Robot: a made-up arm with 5 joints.
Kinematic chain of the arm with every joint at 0, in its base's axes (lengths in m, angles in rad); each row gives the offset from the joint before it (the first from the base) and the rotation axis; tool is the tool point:
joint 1: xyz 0 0 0.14 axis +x
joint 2: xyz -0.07 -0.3 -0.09 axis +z
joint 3: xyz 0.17 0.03 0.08 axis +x
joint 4: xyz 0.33 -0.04 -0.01 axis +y
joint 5: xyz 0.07 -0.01 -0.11 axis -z
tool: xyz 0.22 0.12 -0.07
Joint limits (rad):
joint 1: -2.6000..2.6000
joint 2: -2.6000..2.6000
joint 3: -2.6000..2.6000
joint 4: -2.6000..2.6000
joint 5: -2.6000..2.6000
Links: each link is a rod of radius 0.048 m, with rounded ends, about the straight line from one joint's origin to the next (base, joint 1, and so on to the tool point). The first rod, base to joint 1, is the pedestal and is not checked.
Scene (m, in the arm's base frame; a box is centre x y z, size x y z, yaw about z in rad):
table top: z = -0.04
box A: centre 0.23 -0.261 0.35 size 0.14 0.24 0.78 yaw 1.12
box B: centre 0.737 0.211 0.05 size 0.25 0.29 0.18 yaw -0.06
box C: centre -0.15 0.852 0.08 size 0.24 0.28 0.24 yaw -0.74
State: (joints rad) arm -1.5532 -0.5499 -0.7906 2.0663 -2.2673
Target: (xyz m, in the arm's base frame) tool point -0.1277 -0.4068 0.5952
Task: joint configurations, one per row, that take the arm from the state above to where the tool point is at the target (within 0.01 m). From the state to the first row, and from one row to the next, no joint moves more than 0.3 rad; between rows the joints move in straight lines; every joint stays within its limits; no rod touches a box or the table.
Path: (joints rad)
1: -1.6999 -0.7831 -0.8429 1.8976 -2.2288
2: -1.8466 -1.0163 -0.8953 1.7289 -2.1902
3: -1.9933 -1.2495 -0.9476 1.5602 -2.1517
4: -1.7164 -1.3581 -0.7818 1.5381 -2.2413
5: -1.4394 -1.4666 -0.6159 1.5159 -2.3310
6: -1.1625 -1.5751 -0.4500 1.4938 -2.4207
7: -0.8855 -1.6836 -0.2841 1.4717 -2.5103
8: -0.6086 -1.7921 -0.1183 1.4495 -2.6000

